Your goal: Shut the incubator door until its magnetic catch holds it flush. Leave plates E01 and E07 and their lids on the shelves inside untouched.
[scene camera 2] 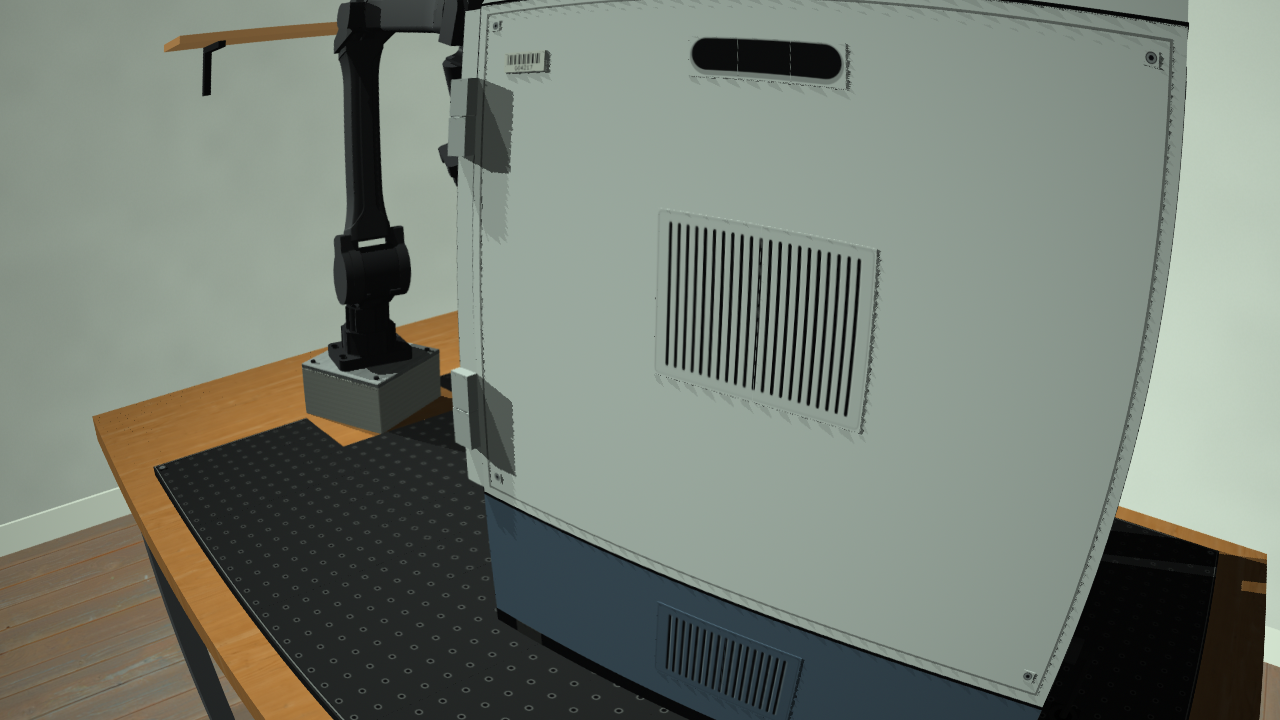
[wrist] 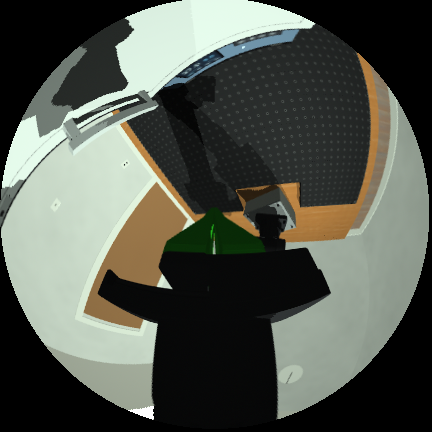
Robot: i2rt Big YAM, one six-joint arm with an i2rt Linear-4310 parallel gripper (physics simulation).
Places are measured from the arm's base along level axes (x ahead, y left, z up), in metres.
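Pixels of known places: gripper, fingertip midpoint: (wrist: 213,212); arm's base, link origin: (scene camera 2: 369,356) (wrist: 270,221).
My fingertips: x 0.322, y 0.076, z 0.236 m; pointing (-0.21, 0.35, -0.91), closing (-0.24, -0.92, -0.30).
For each thing: its middle in the pictures, then the offset to it from my fingertips. "spot": a spot on its surface instead. Level surfaces: height alone.
- incubator, body centre: (scene camera 2: 852,337) dx +0.431, dy +0.054, dz -0.025 m
- door, surface spot: (scene camera 2: 469,286) spot: dx +0.251, dy -0.158, dz +0.001 m
- grey bar handle, surface spot: (wrist: 114,124) spot: dx +0.120, dy +0.107, dz -0.028 m
- black perforated mat, surface height: dz -0.300 m
The incubator (scene camera 2: 966,295) stands with its vented side facing scene camera 2. The door (scene camera 2: 469,286) (wrist: 165,35) shows as a narrow pale edge beside two hinges there, and as a pale face with an arm's shadow across the top of the wrist view. I cannot tell whether it is flush. A grey bar handle (wrist: 114,124) sticks out from it. My gripper (wrist: 213,212) is shut and empty, its green fingertips together and apart from the handle; scene camera 2 does not show the fingertips. Plates E01 and E07, their lids and the shelves are hidden.
The arm stands on a grey block (scene camera 2: 344,394) (wrist: 287,212) at the table's edge. A black perforated mat (scene camera 2: 340,528) (wrist: 280,110) lies in front of the incubator's blue base (scene camera 2: 572,600) (wrist: 243,48). A wooden wall shelf (scene camera 2: 259,35) is behind the arm.
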